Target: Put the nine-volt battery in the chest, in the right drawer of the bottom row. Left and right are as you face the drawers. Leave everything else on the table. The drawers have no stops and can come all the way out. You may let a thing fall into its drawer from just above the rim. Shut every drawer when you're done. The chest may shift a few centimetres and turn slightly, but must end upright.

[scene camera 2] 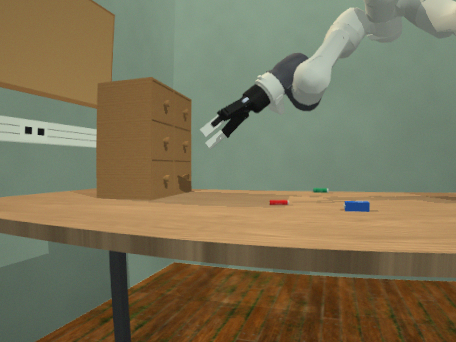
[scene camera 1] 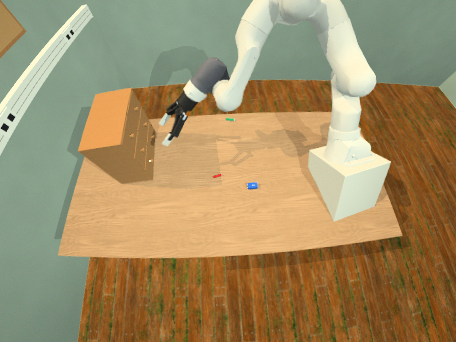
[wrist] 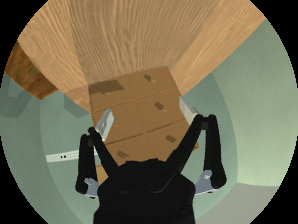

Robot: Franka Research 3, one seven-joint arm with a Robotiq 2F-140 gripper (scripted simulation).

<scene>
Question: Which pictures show the gripper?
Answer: Scene camera 2, scene camera 1 and the wrist view: all of them.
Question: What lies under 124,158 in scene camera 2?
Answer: A wooden chest.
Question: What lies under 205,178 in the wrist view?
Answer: The gripper.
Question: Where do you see a wooden chest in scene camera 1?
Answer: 101,141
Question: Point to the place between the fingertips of the gripper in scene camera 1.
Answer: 162,134
</scene>
